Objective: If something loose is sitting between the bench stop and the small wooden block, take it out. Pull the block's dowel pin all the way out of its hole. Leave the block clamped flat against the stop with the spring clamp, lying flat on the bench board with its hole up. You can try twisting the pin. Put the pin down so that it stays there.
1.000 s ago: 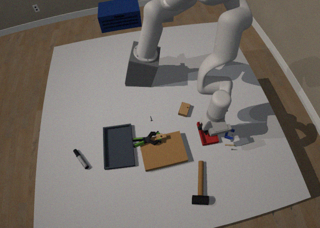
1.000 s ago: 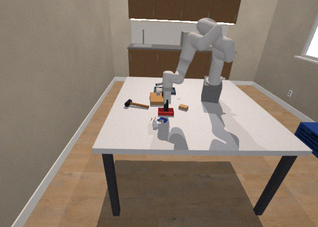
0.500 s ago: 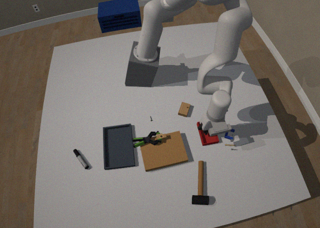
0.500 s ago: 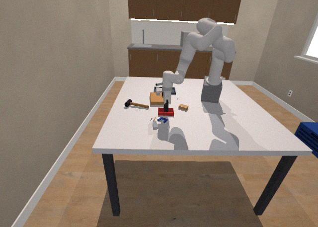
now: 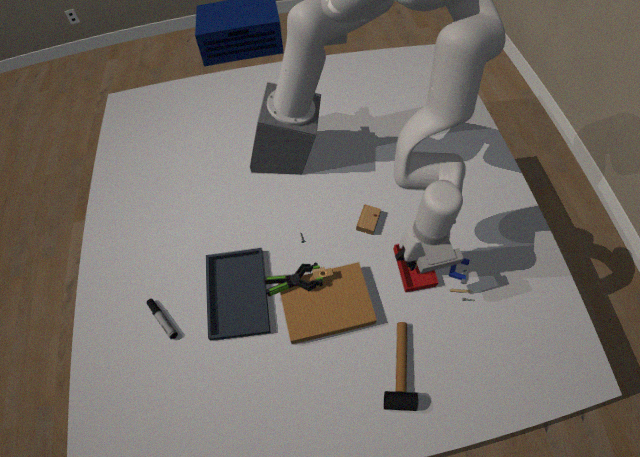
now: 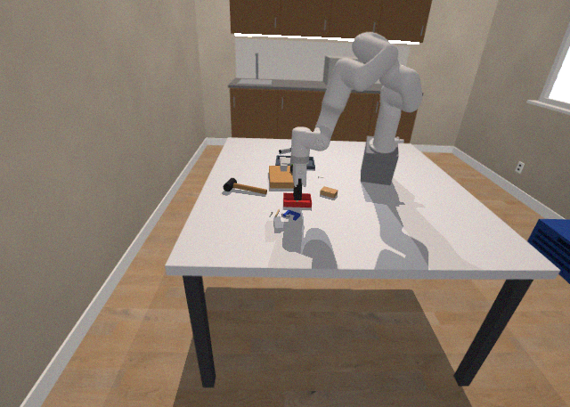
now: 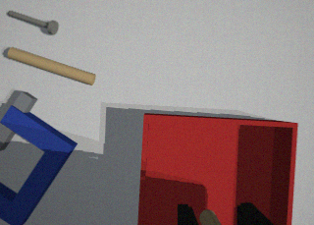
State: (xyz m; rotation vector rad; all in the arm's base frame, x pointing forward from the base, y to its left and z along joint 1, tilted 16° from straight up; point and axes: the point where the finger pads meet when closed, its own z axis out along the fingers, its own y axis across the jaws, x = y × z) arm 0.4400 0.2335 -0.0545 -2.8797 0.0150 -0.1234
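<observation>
The dowel pin lies 2 cm below my hand. From my hand the other things lie so: red box (4 cm below); then spare wooden dowel (9 cm ahead, 9 cm to the left, 4 cm below); then small wooden block (2 cm behind, 23 cm to the right).
</observation>
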